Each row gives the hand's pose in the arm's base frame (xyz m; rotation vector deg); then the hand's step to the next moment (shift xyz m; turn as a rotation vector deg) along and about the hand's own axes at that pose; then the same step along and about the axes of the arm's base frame.
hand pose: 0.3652 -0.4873 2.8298 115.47 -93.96 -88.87
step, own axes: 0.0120 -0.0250 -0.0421 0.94 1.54 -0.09
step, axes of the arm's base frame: 0.0465 -0.0192 -0.0034 -1.05 -1.40 0.43
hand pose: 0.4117 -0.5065 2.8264 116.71 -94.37 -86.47
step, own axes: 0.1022 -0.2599 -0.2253 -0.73 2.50 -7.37
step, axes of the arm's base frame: 0.3313 -0.0807 -0.1117 3.80 -3.83 5.65
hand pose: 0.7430 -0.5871 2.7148 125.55 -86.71 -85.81
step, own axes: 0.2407 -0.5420 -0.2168 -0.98 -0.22 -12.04
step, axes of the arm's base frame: 0.5302 0.0020 -0.3429 9.08 -4.24 6.75
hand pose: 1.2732 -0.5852 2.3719 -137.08 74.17 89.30
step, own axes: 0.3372 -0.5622 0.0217 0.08 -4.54 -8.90
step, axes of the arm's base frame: 0.3952 0.1681 -0.4958 9.62 -0.76 2.60
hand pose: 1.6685 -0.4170 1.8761 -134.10 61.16 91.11
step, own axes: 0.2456 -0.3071 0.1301 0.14 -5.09 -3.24
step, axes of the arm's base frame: 0.1352 0.1701 -0.3526 5.61 2.23 -0.11
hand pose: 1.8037 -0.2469 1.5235 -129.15 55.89 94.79
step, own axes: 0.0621 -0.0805 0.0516 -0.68 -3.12 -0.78
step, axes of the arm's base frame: 0.0179 0.0631 -0.0933 2.36 2.28 0.18
